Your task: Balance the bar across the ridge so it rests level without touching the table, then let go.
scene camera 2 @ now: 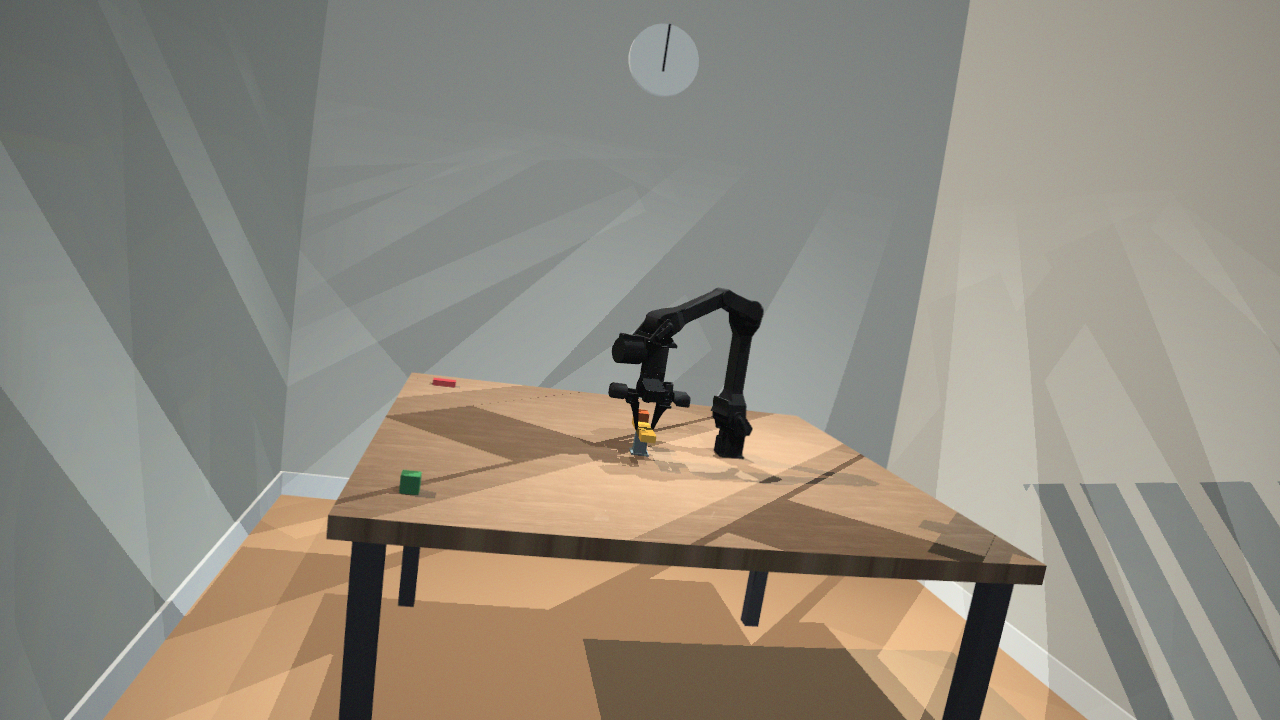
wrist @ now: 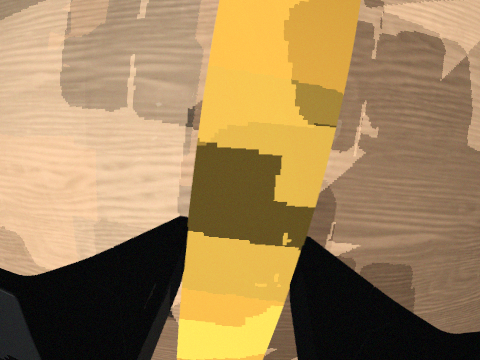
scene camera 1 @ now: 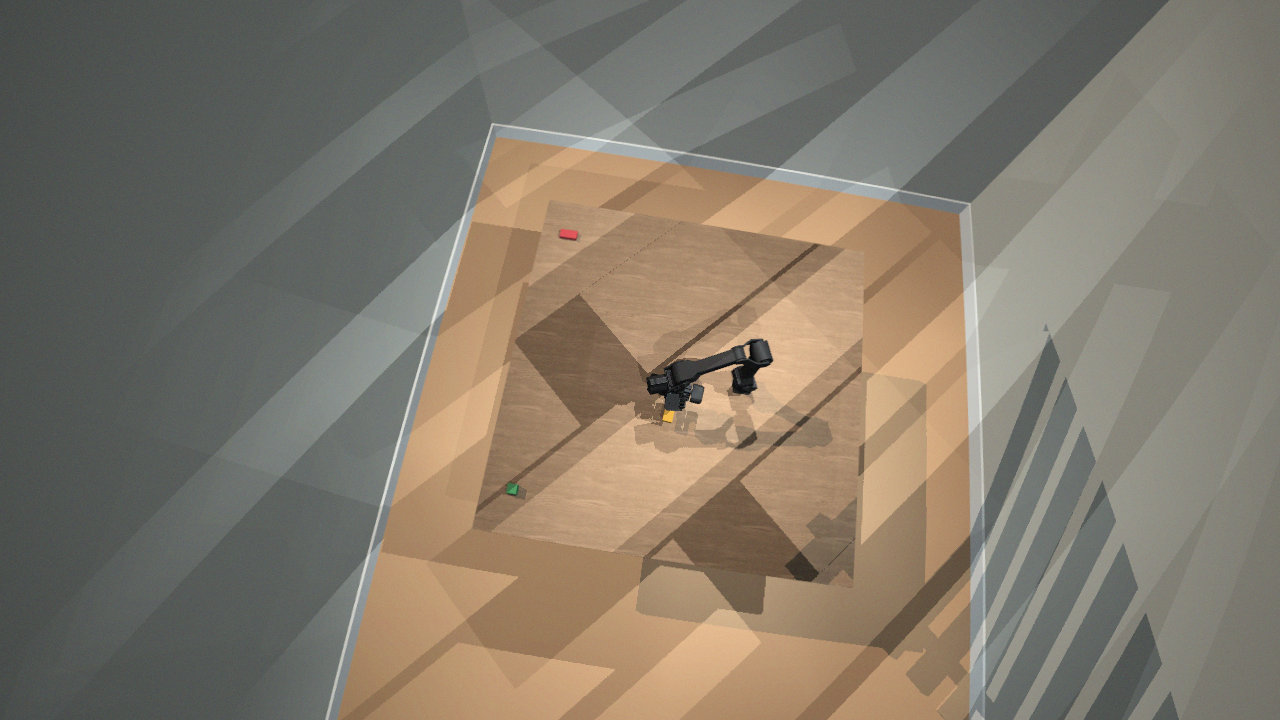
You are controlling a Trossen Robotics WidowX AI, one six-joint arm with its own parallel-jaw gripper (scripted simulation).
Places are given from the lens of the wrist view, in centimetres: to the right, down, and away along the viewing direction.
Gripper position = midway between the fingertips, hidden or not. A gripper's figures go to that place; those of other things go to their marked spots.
my gripper (wrist: pixel 242 240): 0, 2, 10
yellow bar (wrist: pixel 275 85): 1, -2, 7
